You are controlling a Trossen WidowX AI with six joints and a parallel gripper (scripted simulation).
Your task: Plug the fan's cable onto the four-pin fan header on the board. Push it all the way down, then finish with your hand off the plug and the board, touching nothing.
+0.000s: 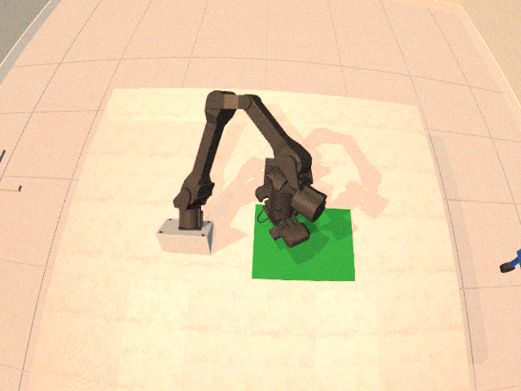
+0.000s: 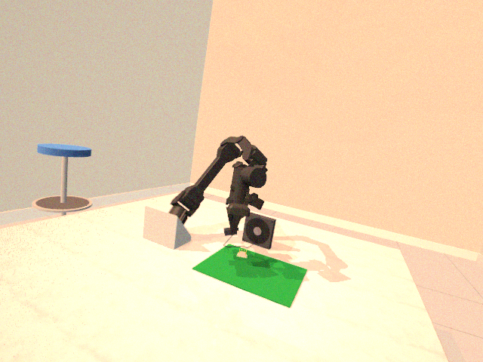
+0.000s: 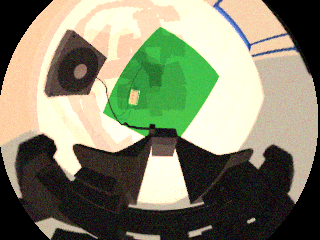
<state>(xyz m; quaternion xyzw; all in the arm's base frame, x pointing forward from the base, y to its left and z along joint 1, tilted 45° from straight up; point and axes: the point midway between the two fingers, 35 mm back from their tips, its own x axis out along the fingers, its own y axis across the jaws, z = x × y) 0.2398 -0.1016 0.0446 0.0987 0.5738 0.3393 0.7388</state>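
The pale four-pin header is 20 mm ahead of my gripper tip, 80 mm to the left of it and 110 mm below it. The rest, counted from my gripper tip: green board (80 mm ahead, 10 mm to the left, 120 mm below); then dark plug (10 mm behind); then dark square fan (30 mm ahead, 210 mm to the left, 50 mm below).
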